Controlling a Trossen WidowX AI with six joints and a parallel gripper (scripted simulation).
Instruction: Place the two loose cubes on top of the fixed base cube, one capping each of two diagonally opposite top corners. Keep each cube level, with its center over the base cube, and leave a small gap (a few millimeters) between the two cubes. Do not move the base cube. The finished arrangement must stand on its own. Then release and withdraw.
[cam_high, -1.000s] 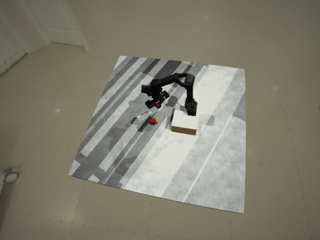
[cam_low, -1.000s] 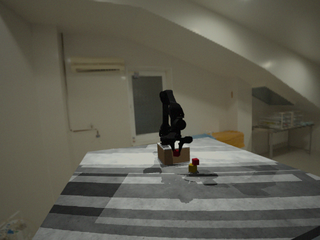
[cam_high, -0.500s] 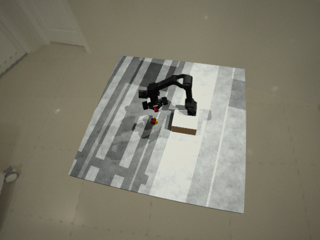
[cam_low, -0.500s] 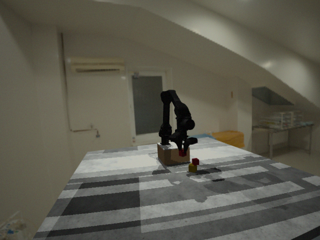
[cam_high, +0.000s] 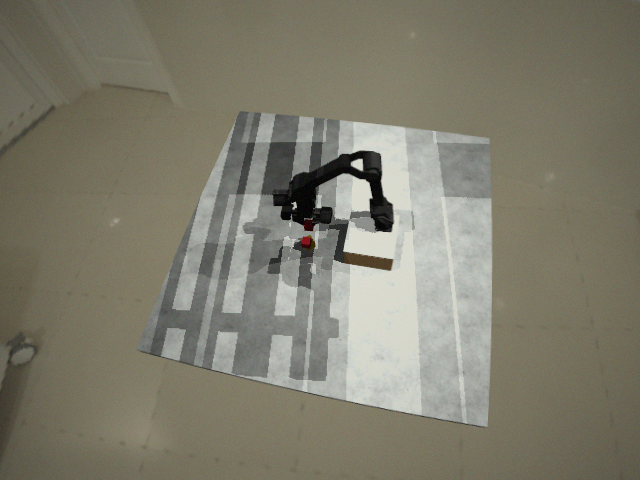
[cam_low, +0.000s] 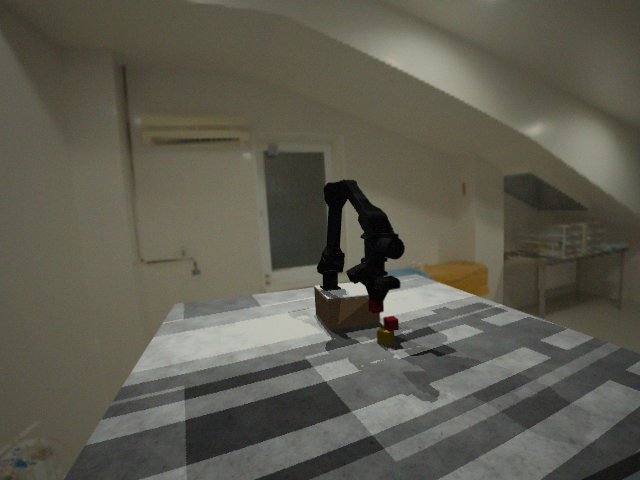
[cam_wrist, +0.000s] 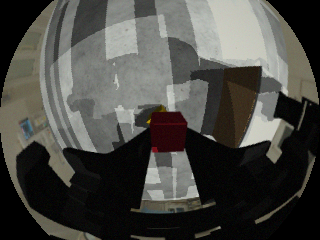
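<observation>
The red cube lies 1 cm ahead of my gripper tip, 5 cm to the left of it and 6 cm below it. From my gripper tip the other things lie so: yellow base cube (1 cm ahead, 3 cm to the left, 10 cm below).
</observation>
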